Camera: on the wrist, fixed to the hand. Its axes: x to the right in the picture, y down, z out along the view.
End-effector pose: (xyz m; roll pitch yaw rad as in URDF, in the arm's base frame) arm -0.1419 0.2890 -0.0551 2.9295 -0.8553 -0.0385
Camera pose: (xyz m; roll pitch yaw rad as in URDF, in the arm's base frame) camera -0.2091 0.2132 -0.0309 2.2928 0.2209 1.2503
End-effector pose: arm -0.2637 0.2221 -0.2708 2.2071 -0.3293 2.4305
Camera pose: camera -0.2115 0.1985 -0.1839 2.5403 0.9787 -2.8431
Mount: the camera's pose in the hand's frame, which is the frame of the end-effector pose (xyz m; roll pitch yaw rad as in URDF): -0.0239 0.0901 -0.0464 0.0384 -0.1441 -1.5579
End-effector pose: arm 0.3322 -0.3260 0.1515 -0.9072 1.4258 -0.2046
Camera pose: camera 0.2362 -0.2867 0.1608 -1.4583 -0.1130 -0.7277
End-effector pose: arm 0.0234 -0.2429 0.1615 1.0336 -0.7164 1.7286
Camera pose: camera -0.0531 -0.3090 0.1863 0.9902 0.6155 0.8477
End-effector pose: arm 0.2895 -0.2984 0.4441 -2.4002 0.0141 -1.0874
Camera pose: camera 0.1916 -0.3224 0.4178 -3.0756 -0.5969 0.4584
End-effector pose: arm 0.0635 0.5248 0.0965 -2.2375 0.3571 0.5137
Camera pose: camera 0.0765 0.4263 0.0654 -2.6165 -0.6957 1.7490
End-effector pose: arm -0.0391 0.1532 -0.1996 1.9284 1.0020 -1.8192
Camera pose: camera -0.0452 0.0806 -0.1253 -1.6662 0.5670 1.0685
